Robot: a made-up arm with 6 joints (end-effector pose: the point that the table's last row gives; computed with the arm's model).
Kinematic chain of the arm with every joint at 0, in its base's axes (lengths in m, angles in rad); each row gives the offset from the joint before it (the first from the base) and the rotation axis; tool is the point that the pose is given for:
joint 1: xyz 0 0 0.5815 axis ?
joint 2: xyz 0.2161 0 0 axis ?
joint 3: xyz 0 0 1.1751 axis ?
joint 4: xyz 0 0 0.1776 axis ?
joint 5: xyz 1.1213 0 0 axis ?
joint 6: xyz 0.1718 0 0 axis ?
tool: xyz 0 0 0
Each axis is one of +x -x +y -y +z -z.
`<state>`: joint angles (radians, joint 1 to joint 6).
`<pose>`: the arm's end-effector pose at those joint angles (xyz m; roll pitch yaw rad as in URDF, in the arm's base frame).
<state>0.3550 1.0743 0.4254 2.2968 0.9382 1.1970</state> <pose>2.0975 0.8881 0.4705 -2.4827 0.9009 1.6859</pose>
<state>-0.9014 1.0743 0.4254 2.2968 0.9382 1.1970</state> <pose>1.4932 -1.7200 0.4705 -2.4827 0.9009 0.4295</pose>
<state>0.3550 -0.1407 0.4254 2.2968 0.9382 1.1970</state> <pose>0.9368 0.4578 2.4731 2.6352 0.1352 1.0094</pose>
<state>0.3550 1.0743 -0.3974 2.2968 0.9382 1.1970</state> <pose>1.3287 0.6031 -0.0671 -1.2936 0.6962 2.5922</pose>
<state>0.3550 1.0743 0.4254 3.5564 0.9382 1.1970</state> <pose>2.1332 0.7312 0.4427 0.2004 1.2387 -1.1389</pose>
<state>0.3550 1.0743 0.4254 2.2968 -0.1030 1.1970</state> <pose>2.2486 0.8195 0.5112 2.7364 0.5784 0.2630</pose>
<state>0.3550 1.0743 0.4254 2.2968 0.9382 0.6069</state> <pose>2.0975 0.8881 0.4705 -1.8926 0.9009 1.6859</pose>
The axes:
joint 1: +z
joint 2: +y
joint 3: -y
joint 4: -x
joint 5: -y
joint 6: -x

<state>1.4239 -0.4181 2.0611 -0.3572 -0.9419 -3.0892</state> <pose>-0.2316 -1.2334 2.3697 1.7423 -1.2841 2.9873</pose>
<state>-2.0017 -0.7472 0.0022 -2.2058 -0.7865 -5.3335</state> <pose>0.0233 -0.1837 2.4729 0.3317 -0.9085 -0.8161</pose>
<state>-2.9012 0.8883 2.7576 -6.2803 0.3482 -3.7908</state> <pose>-0.5098 -0.1251 2.4793 0.6478 -0.9241 0.2388</pose>
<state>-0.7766 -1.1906 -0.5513 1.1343 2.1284 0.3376</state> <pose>-0.0436 0.2280 1.8243 -2.6644 0.0278 1.4873</pose>
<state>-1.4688 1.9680 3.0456 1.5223 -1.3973 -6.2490</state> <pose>0.0045 -1.7038 1.2209 -0.5313 -0.1298 -2.9144</pose>
